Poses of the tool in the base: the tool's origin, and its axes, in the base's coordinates. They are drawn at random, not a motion.
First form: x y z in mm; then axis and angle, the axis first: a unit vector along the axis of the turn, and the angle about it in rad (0 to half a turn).
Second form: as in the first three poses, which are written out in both.
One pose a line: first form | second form
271, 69, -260, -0.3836, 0.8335, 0.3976, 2.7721 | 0.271, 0.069, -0.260, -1.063, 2.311, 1.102
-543, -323, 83, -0.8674, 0.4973, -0.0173, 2.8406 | -0.543, -0.323, 0.083, -2.464, 1.413, -0.049
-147, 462, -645, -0.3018, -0.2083, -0.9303, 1.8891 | -0.147, 0.462, -0.645, -0.570, -0.394, -1.757
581, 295, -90, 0.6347, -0.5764, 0.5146, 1.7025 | 0.581, 0.295, -0.090, 1.081, -0.981, 0.876
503, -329, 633, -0.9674, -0.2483, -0.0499, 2.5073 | 0.503, -0.329, 0.633, -2.426, -0.623, -0.125
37, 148, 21, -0.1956, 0.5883, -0.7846, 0.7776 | 0.037, 0.148, 0.021, -0.152, 0.457, -0.610
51, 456, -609, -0.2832, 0.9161, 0.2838, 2.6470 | 0.051, 0.456, -0.609, -0.750, 2.425, 0.751
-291, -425, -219, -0.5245, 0.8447, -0.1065, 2.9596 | -0.291, -0.425, -0.219, -1.552, 2.500, -0.315
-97, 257, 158, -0.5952, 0.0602, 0.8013, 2.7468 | -0.097, 0.257, 0.158, -1.635, 0.165, 2.201
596, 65, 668, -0.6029, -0.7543, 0.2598, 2.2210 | 0.596, 0.065, 0.668, -1.339, -1.675, 0.577
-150, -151, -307, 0.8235, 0.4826, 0.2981, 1.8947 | -0.150, -0.151, -0.307, 1.560, 0.914, 0.565
